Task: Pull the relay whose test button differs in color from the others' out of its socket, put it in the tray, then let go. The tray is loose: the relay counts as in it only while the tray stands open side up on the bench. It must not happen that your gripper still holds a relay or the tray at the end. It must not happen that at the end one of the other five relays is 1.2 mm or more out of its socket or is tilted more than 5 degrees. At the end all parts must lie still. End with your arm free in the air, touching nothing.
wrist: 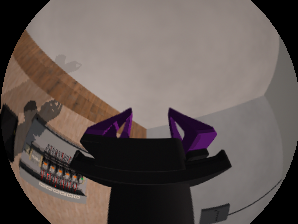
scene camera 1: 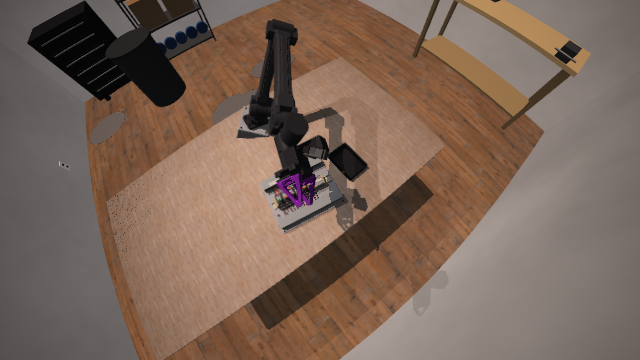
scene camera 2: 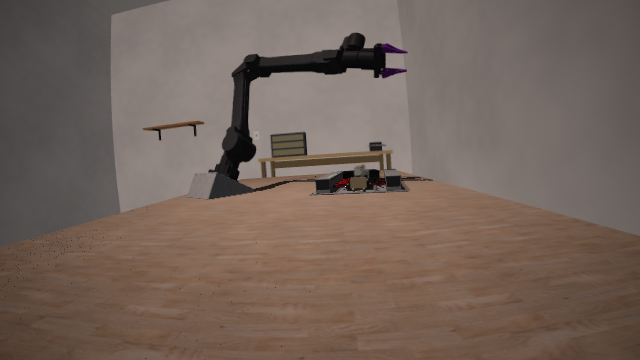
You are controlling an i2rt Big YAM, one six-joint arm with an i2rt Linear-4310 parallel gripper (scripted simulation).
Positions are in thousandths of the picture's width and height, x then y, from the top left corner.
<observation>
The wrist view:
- gripper: 505, 498
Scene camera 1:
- gripper: 477, 571
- black tray: 548, 451
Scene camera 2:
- gripper: 637, 171
</observation>
